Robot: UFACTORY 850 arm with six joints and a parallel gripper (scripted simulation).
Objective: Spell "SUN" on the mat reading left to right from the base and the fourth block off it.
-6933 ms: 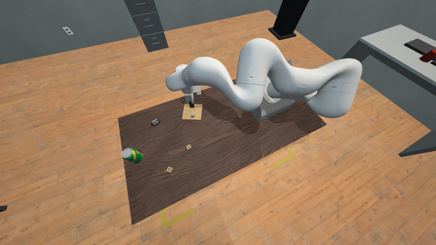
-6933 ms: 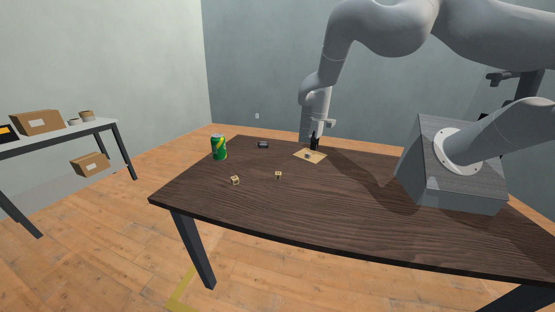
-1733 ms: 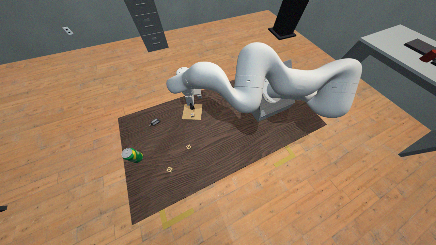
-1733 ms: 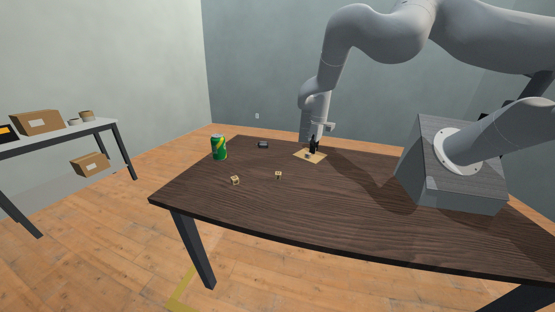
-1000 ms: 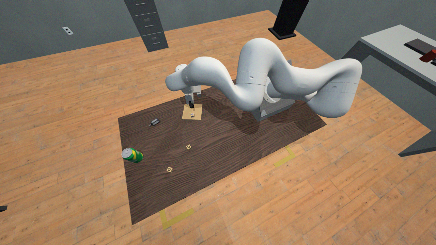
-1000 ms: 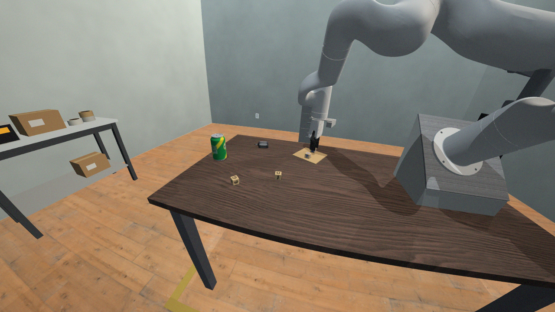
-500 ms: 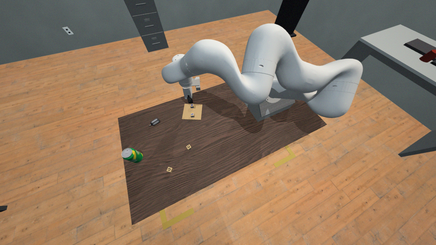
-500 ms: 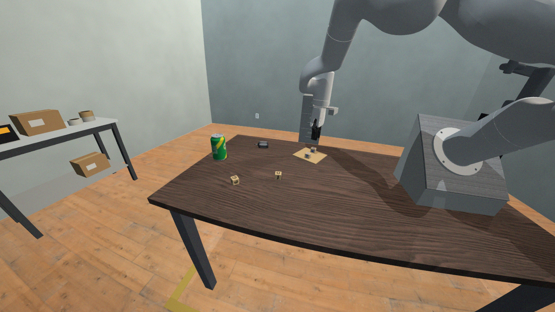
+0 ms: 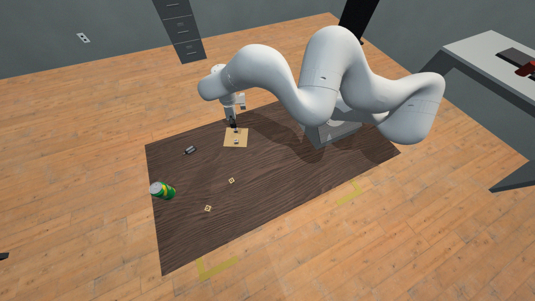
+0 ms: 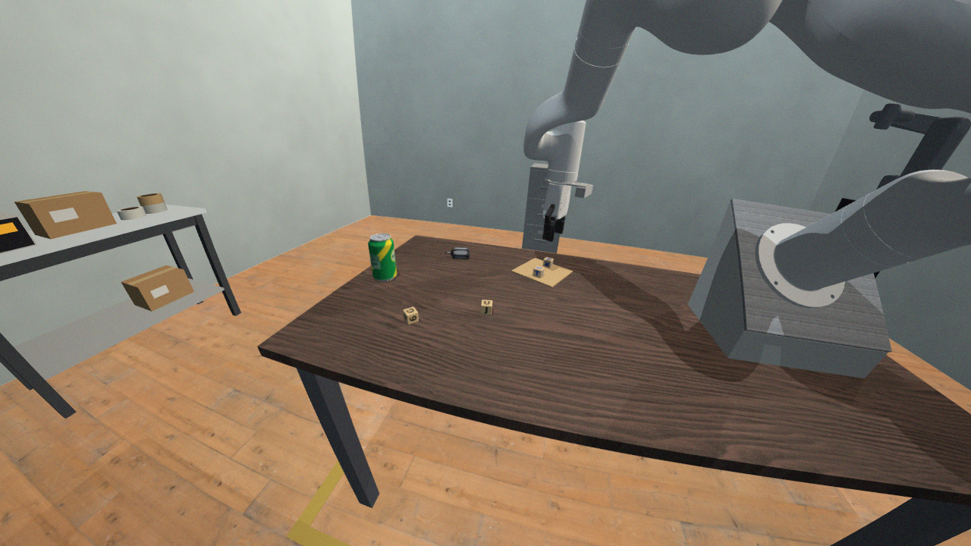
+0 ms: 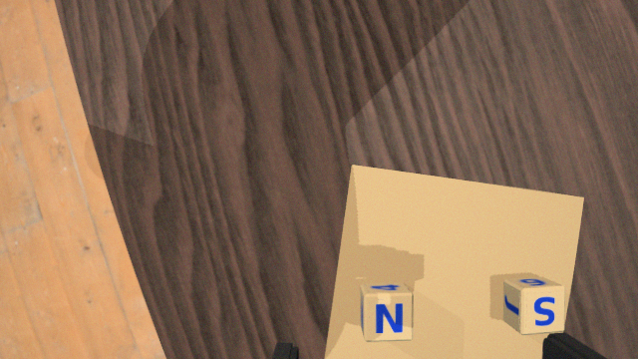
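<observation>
The u block lies 310 mm to the left of my hand, 110 mm ahead of it and 100 mm below it. Round my hand: s block: 100 mm below, 80 mm to the left, 20 mm ahead; tan mat: 110 mm below, 40 mm to the left, 10 mm ahead; n block: 100 mm below.
</observation>
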